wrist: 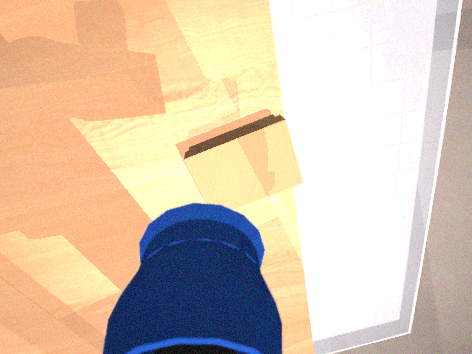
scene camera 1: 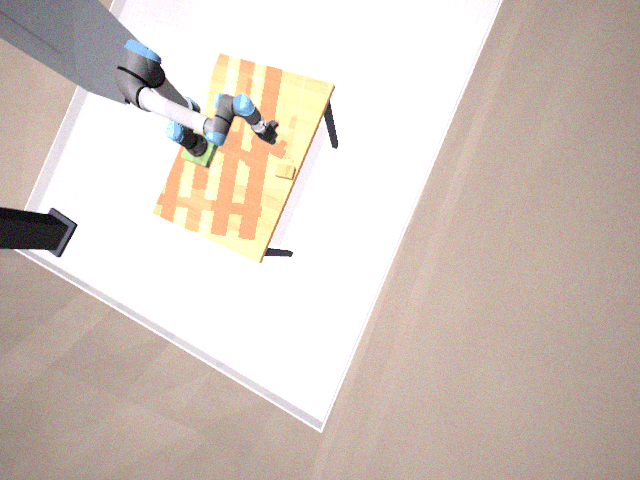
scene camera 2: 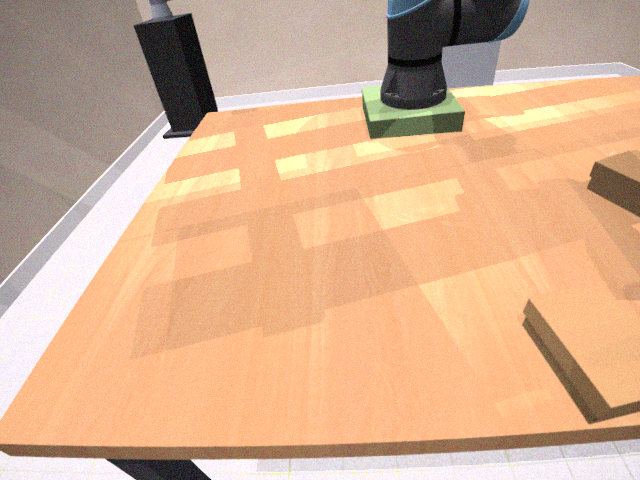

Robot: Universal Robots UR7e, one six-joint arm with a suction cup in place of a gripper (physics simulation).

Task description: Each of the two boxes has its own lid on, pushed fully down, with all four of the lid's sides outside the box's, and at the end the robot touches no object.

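Pixels of known places: hand, tool point: point(wrist: 202, 256); arm's base, link origin: point(scene camera 1: 197, 146) point(scene camera 2: 412, 96).
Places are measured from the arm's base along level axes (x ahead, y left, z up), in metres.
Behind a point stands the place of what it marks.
A tan box point(scene camera 1: 284, 171) {z -0.006, x 0.653, y 0.112 m} point(scene camera 2: 610, 351) {z -0.006, x 0.668, y 0.115 m} point(wrist: 245, 160) {z -0.006, x 0.652, y 0.131 m} stands near the table's front edge. A flat tan lid covers its top, and a small step shows along its dark side in scene camera 2 and the wrist view. How far down the lid sits is unclear. A second tan box point(scene camera 2: 617, 180) {z -0.013, x 0.372, y 0.270 m}, cut off by the right edge of scene camera 2, stands farther back with a flat top and a small step at its left end. It is not discernible in scene camera 1, where the arm may cover it. My suction gripper point(scene camera 1: 273, 140) {z 0.199, x 0.616, y 0.190 m} point(wrist: 201, 220) is open, with nothing on its blue cup, above the table, apart from the front box.
The wooden table point(scene camera 1: 307, 93) {z -0.051, x 0.510, y 0.649 m} point(scene camera 2: 310, 403) {z -0.051, x 0.706, y -0.155 m} has strong light and shadow patches. The arm's base stands on a green block point(scene camera 1: 193, 156) {z -0.002, x 0.006, y -0.078 m} point(scene camera 2: 416, 124) {z -0.025, x 0.108, y -0.001 m} at the back edge. A black pedestal point(scene camera 1: 31, 229) point(scene camera 2: 173, 72) stands on the floor beyond the table.
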